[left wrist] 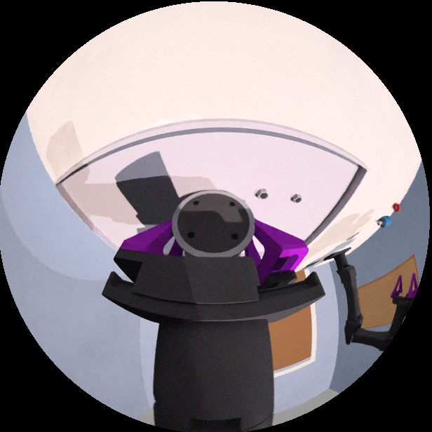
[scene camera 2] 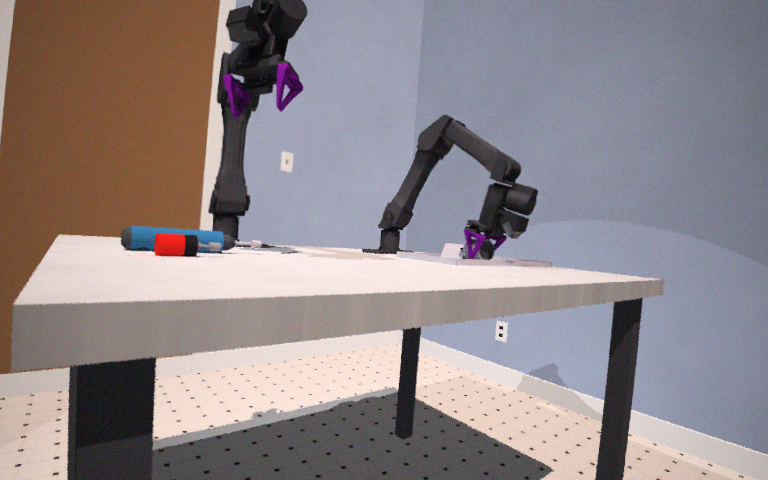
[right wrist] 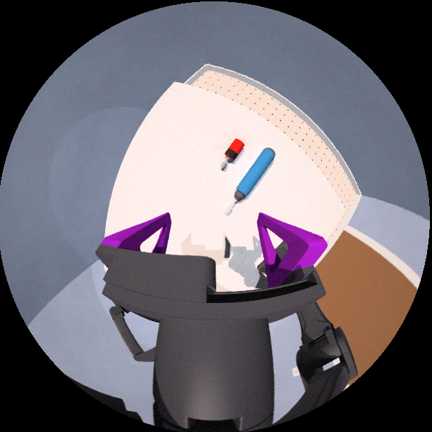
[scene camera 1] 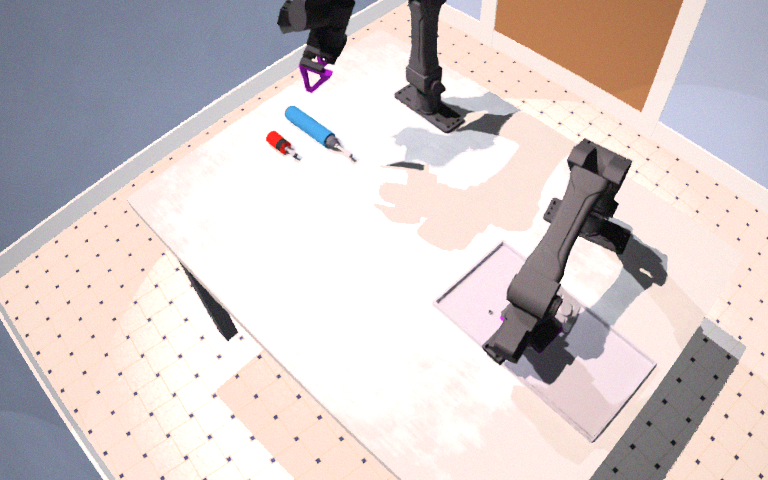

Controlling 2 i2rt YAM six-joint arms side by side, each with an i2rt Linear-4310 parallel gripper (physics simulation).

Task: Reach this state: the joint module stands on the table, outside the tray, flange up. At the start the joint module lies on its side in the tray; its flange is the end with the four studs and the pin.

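Frame: origin at the left arm's base, x ahead, y left, z up, level; millimetres.
Seen in the pictures: left gripper, between the fingertips: (scene camera 2: 477,258); right gripper, between the fingertips: (scene camera 2: 256,112) (scene camera 1: 315,78); left arm's base, origin of its link: (scene camera 2: 388,253) (scene camera 1: 586,226); right arm's base, origin of its link: (scene camera 1: 428,108).
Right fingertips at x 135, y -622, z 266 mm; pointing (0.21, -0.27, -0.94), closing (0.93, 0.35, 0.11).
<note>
Offsets run from my right fingertips to a thing's top centre. "pt": to the spot under its first point.
The joint module {pt dy +604, dx +208, dz -226 mm} (scene camera 2: 485,249) (left wrist: 212,227) is on its side between the left gripper's purple fingers, low over or in the tray (scene camera 1: 481,288) (scene camera 2: 526,263) (left wrist: 300,165). Its dark round end with four small holes faces the left wrist camera. The flange end points away and is hidden in the left wrist view; whether the module touches the tray floor cannot be told. My left gripper (scene camera 1: 531,327) (scene camera 2: 484,250) (left wrist: 213,217) is shut on the module. My right gripper (scene camera 1: 316,73) (scene camera 2: 258,112) (right wrist: 213,217) is open and empty, high above the table's far left part.
A blue-handled tool {pt dy -90, dx -52, dz -228 mm} (scene camera 1: 308,125) (scene camera 2: 186,238) (right wrist: 255,171) and a shorter red one {dy -118, dx +22, dz -232 mm} (scene camera 1: 275,139) (scene camera 2: 169,244) (right wrist: 236,147) lie at the table's left. Small nuts (left wrist: 262,194) stand on the tray floor. A light grey piece {dy +642, dx +107, dz -218 mm} (scene camera 1: 568,313) shows beside the left gripper.
</note>
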